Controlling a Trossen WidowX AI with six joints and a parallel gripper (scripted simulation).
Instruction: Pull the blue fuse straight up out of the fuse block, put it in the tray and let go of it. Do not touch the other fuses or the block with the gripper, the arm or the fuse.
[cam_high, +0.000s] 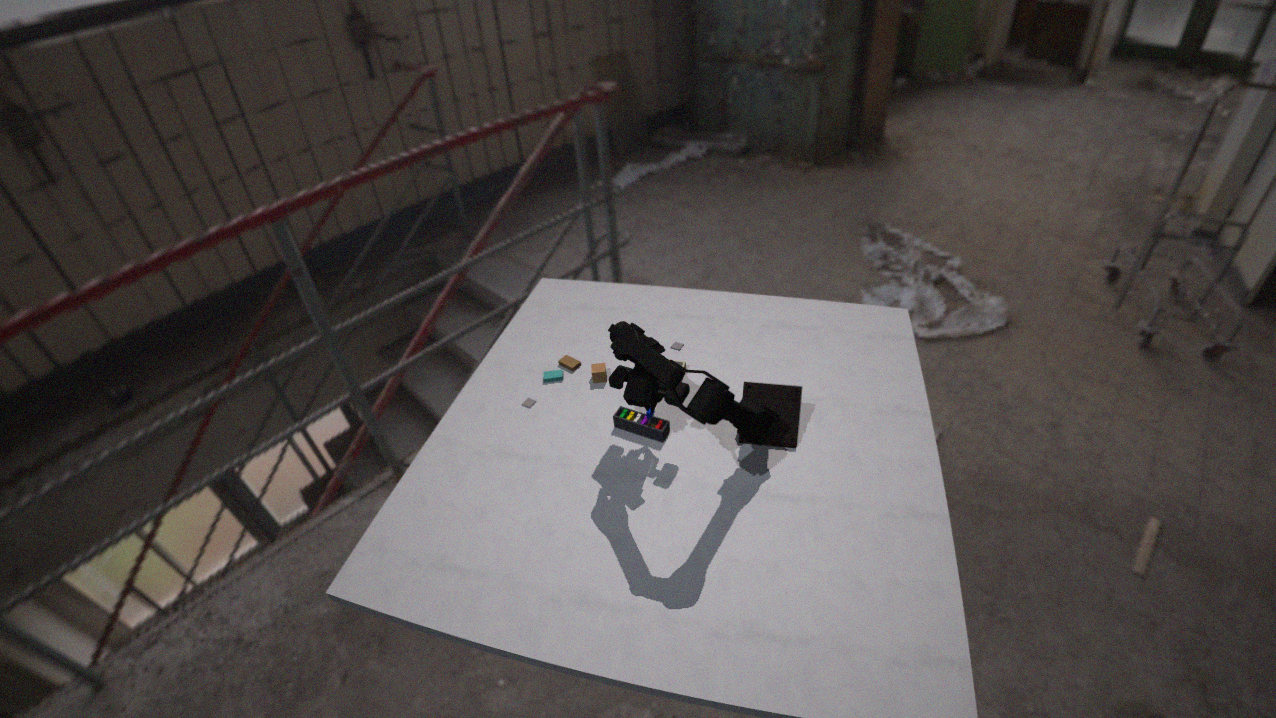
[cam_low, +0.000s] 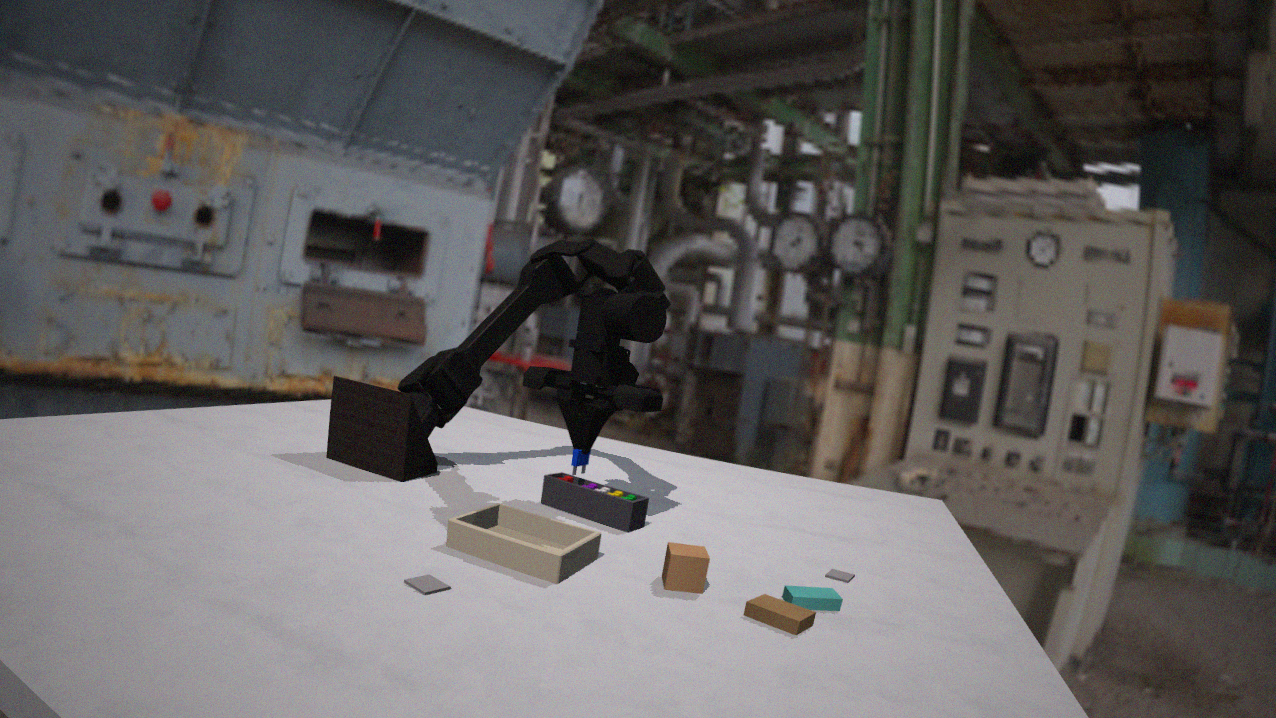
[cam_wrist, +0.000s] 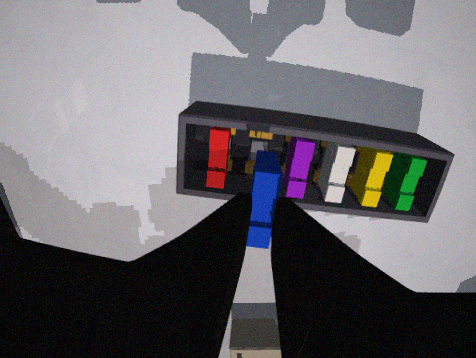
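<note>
My gripper tip is 21 cm to the left of the beige tray, 8 cm above it and 5 cm short of it. Round my gripper tip: blue fuse (1 cm below); brown cube (21 cm ahead, 16 cm to the right, 6 cm below).
</note>
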